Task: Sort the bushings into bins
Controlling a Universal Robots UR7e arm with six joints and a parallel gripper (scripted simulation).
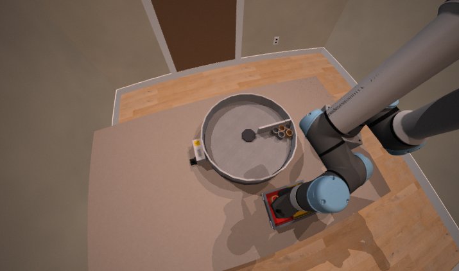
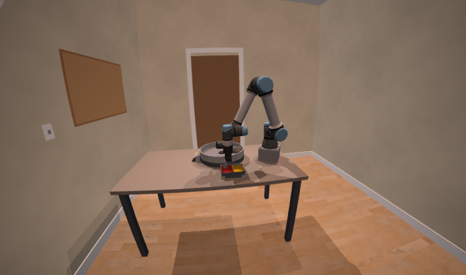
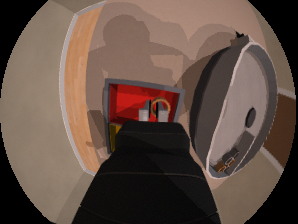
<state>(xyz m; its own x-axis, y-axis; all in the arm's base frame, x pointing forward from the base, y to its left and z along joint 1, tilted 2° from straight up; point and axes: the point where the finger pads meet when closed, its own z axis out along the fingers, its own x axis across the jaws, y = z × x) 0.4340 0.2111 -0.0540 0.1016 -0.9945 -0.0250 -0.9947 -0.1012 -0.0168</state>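
My hand is 5 cm past the red bin, 4 cm above it and 2 cm to the right of it. Also, from my hand: turntable 31 cm to the right, 1 cm below, 1 cm ahead.
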